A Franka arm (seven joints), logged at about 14 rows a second.
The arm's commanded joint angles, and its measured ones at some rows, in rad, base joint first. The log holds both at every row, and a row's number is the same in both.
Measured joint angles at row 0:
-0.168 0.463 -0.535 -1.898 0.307 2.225 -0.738
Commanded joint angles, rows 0 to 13:
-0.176 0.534 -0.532 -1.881 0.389 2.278 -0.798
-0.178 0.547 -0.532 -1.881 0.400 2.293 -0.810
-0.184 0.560 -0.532 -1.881 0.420 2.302 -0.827
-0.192 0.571 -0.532 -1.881 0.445 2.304 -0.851
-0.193 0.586 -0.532 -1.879 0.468 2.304 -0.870
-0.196 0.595 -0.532 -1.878 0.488 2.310 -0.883
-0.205 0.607 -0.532 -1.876 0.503 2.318 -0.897
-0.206 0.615 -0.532 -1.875 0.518 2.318 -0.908
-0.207 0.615 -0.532 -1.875 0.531 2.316 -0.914
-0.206 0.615 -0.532 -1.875 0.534 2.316 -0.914
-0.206 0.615 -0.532 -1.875 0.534 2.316 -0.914
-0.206 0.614 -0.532 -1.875 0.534 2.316 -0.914
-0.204 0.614 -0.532 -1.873 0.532 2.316 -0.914
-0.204 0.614 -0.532 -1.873 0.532 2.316 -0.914
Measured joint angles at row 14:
-0.199 0.601 -0.534 -1.888 0.508 2.306 -0.877
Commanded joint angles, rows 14 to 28:
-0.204 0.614 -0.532 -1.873 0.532 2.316 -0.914
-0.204 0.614 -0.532 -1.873 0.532 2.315 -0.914
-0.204 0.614 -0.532 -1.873 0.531 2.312 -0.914
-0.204 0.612 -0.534 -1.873 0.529 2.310 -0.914
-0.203 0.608 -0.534 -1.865 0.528 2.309 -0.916
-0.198 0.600 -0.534 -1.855 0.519 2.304 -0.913
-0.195 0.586 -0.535 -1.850 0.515 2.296 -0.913
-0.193 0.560 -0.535 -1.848 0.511 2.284 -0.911
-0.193 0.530 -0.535 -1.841 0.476 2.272 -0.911
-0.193 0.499 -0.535 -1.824 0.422 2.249 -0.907
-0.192 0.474 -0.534 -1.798 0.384 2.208 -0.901
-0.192 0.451 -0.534 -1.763 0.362 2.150 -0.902
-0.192 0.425 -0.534 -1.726 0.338 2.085 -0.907
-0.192 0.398 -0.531 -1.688 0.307 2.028 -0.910
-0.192 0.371 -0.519 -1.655 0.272 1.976 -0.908
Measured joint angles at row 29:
-0.190 0.433 -0.533 -1.706 0.327 2.072 -0.891
